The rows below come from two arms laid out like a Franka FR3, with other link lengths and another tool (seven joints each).
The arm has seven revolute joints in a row. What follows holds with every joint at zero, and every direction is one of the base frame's.
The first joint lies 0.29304 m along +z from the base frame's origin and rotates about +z.
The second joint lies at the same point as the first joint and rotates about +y.
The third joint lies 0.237 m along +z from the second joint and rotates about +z.
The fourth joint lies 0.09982 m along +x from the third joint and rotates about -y.
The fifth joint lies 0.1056 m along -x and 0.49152 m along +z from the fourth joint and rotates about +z.
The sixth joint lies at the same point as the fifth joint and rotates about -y.
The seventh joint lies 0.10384 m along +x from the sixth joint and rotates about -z.
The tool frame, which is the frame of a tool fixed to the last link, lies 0.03 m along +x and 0.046 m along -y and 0.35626 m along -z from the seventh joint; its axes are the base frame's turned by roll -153.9, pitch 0 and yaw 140.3 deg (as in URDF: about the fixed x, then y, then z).
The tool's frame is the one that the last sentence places.
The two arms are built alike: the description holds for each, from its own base.
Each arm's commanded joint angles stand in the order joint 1, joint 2, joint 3, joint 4, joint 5, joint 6, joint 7.
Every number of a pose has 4 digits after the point.
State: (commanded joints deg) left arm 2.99 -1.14 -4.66 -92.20 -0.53 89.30 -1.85; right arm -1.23 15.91 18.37 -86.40 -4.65 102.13 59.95
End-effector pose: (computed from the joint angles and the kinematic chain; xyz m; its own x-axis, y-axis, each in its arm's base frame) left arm 0.7111 -0.0690 0.2685 -0.7711 0.6364 0.0196 0.5574 0.6897 -0.4621; right arm 0.7320 0.1507 0.1444 -0.1350 0.9908 0.0087 0.8935 0.1256 -0.4311
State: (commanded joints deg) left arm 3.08 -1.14 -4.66 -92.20 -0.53 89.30 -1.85; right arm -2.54 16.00 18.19 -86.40 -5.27 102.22 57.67
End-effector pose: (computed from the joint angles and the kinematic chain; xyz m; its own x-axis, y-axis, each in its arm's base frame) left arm 0.7112 -0.0679 0.2685 -0.7721 0.6351 0.0196 0.5563 0.6906 -0.4621; right arm 0.7392 0.1280 0.1438 -0.1509 0.9885 -0.0025 0.8928 0.1352 -0.4297
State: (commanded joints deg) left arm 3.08 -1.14 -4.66 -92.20 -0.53 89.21 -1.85; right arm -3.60 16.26 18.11 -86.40 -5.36 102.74 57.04
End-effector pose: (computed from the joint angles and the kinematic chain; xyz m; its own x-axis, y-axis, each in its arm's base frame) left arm 0.7106 -0.0679 0.2683 -0.7721 0.6352 0.0209 0.5556 0.6906 -0.4629; right arm 0.7448 0.1135 0.1413 -0.1425 0.9898 -0.0026 0.8959 0.1279 -0.4255
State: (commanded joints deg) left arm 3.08 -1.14 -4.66 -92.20 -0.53 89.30 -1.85; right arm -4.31 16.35 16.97 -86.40 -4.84 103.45 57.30
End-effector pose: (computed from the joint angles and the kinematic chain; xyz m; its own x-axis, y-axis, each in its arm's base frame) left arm 0.7112 -0.0679 0.2685 -0.7721 0.6351 0.0196 0.5563 0.6906 -0.4621; right arm 0.7509 0.0931 0.1399 -0.1050 0.9945 0.0027 0.9034 0.0965 -0.4177
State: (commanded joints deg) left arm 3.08 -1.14 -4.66 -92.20 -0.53 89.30 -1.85; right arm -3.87 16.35 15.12 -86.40 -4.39 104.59 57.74
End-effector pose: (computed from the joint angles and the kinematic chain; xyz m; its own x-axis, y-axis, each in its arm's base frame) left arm 0.7112 -0.0679 0.2685 -0.7721 0.6351 0.0196 0.5563 0.6906 -0.4621; right arm 0.7587 0.0782 0.1401 -0.0725 0.9974 0.0041 0.9131 0.0680 -0.4019
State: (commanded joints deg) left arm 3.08 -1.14 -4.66 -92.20 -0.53 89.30 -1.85; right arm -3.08 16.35 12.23 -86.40 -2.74 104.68 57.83
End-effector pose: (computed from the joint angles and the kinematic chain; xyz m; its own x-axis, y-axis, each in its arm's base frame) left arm 0.7112 -0.0679 0.2685 -0.7721 0.6351 0.0196 0.5563 0.6906 -0.4621; right arm 0.7594 0.0590 0.1373 -0.0302 0.9994 0.0181 0.9135 0.0350 -0.4053
